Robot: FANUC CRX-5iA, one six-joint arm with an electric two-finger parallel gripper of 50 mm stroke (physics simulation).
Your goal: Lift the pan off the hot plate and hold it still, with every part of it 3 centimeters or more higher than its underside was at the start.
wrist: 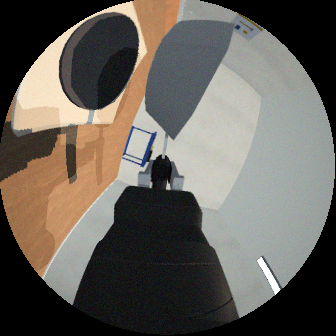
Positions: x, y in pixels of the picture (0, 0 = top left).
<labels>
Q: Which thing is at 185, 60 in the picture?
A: A grey pan.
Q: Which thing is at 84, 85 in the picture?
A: A hot plate.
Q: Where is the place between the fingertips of my gripper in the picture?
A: At 161, 166
</labels>
